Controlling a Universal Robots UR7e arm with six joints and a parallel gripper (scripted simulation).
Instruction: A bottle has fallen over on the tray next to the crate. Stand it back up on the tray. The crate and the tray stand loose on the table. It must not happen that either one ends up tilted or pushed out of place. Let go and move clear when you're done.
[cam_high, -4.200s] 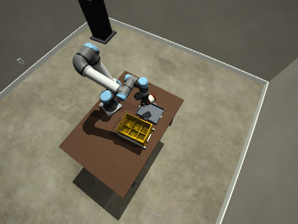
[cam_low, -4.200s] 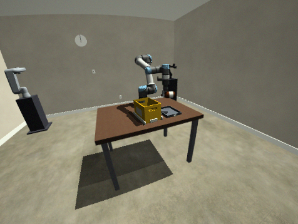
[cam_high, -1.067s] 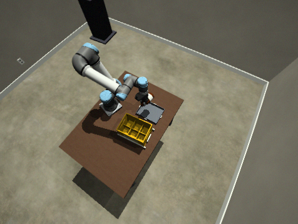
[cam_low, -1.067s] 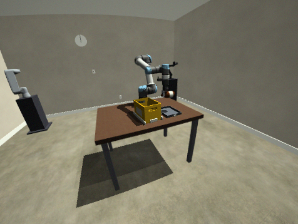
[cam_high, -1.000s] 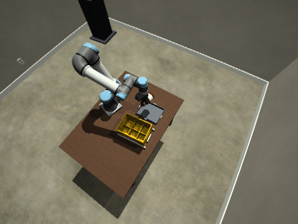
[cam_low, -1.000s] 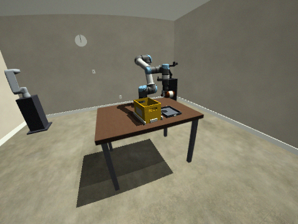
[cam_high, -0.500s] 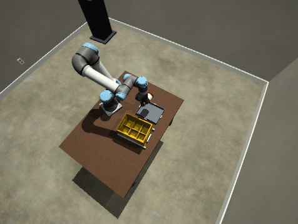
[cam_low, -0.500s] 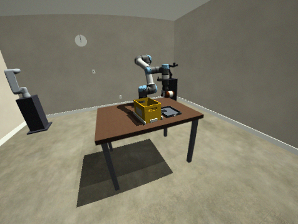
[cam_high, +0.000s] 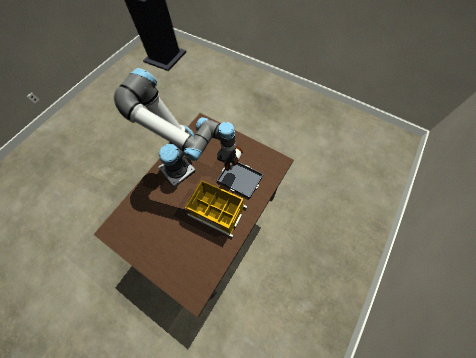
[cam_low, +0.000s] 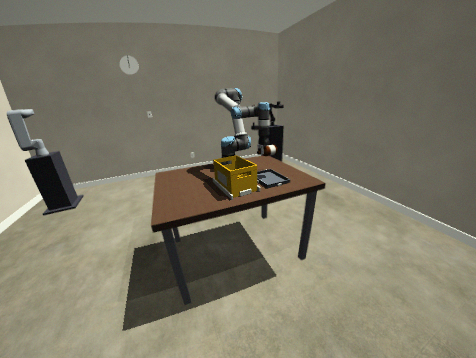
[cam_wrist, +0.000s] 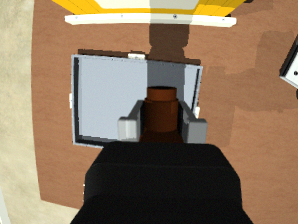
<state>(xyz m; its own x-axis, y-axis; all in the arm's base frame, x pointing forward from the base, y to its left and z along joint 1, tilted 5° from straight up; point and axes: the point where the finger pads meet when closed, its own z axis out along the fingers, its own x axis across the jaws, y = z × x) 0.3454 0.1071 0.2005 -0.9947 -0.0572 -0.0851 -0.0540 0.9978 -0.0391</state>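
My gripper is now 50 mm to the right of the brown bottle and 10 mm above it. From my hand the other things lie so: yellow crate: 230 mm to the right, 120 mm below, 30 mm ahead; tray: 190 mm below, 50 mm ahead, 40 mm to the left.
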